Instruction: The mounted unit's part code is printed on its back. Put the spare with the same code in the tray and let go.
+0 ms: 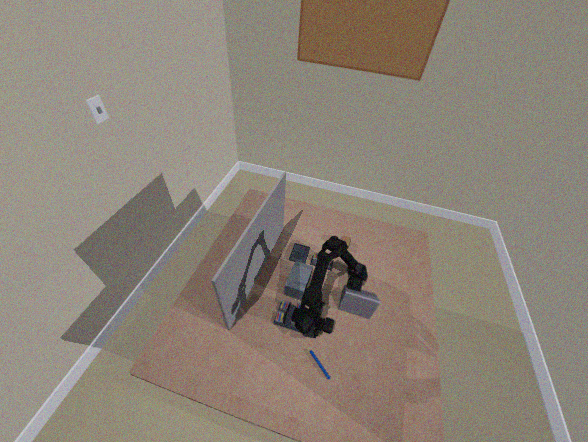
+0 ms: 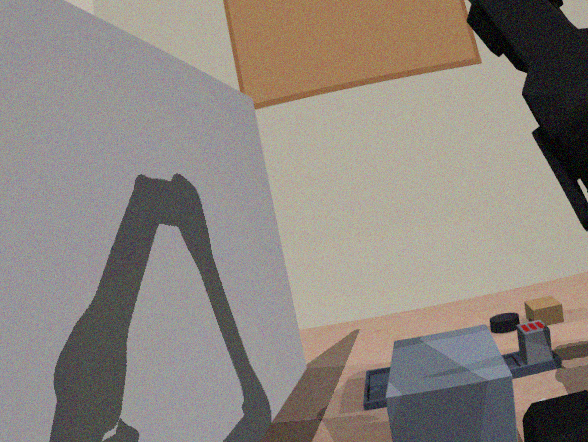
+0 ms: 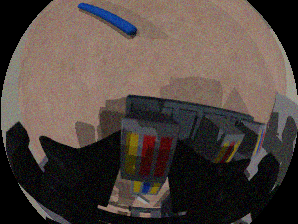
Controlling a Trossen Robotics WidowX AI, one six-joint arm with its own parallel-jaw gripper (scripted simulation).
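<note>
Visible in the pictures: a mounted unit, an upright grey panel and the gripper.
</note>
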